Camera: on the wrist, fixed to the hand. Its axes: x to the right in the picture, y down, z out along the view.
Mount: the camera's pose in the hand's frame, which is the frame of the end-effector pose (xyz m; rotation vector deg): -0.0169 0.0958 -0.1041 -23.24 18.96 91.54
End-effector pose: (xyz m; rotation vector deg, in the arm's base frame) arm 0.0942 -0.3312 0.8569 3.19 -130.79 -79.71
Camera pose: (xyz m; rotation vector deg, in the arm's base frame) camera 0.1707 -0.3666 0.9718 -70.87 -57.97 -41.82
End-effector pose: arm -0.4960 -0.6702 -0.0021 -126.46 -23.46 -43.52
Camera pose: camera -0.5020 -0.8124 -0.0097 -106.86 91.84 -13.02
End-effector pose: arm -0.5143 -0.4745 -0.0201 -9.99 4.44 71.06
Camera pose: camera -0.6066 -0.4784 -0.1286 -43.69 16.23 160.85
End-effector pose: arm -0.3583 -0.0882 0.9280 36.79 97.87 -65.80
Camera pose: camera -0.3168 0.0476 0.9160 87.00 57.76 24.76
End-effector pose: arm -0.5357 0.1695 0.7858 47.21 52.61 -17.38
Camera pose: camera -0.5528 0.3085 0.8120 56.95 20.50 79.47
